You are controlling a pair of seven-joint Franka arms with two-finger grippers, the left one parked.
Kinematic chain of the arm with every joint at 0, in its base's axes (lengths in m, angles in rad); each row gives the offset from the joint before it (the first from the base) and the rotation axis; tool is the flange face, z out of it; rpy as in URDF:
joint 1: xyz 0 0 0.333 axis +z
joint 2: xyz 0 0 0 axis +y
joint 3: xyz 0 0 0.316 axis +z
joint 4: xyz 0.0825 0 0 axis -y
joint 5: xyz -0.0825 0 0.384 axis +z
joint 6: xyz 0 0 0 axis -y
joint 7: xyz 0.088 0 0 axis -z
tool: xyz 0 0 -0.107 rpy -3.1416 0 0
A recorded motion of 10 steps. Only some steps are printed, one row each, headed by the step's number.
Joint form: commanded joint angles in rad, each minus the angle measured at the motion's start. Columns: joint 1, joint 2, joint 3, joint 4, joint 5, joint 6, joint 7.
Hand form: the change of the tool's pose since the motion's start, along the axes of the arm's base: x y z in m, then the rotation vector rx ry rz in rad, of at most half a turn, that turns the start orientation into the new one. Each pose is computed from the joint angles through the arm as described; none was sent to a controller.
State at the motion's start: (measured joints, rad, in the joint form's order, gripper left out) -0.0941 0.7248 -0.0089 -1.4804 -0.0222 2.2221 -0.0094
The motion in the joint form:
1: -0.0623 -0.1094 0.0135 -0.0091 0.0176 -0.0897 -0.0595
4: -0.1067 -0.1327 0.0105 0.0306 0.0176 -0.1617 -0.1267
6: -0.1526 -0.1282 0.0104 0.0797 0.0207 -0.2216 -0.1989
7: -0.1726 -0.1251 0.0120 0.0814 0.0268 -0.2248 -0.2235
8: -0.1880 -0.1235 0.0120 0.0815 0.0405 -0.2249 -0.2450
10: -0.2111 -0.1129 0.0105 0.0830 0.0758 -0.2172 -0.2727
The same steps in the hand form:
1: -0.0106 -0.0350 0.0661 0.0198 -0.0125 -0.0031
4: -0.0153 -0.0683 0.0948 0.0181 -0.0027 0.0169
6: -0.0192 -0.1010 0.1093 0.0235 0.0121 0.0415
7: -0.0224 -0.1137 0.1076 0.0309 0.0148 0.0449
8: -0.0251 -0.1235 0.1065 0.0433 0.0125 0.0454
10: -0.0282 -0.1386 0.1004 0.0731 0.0030 0.0341

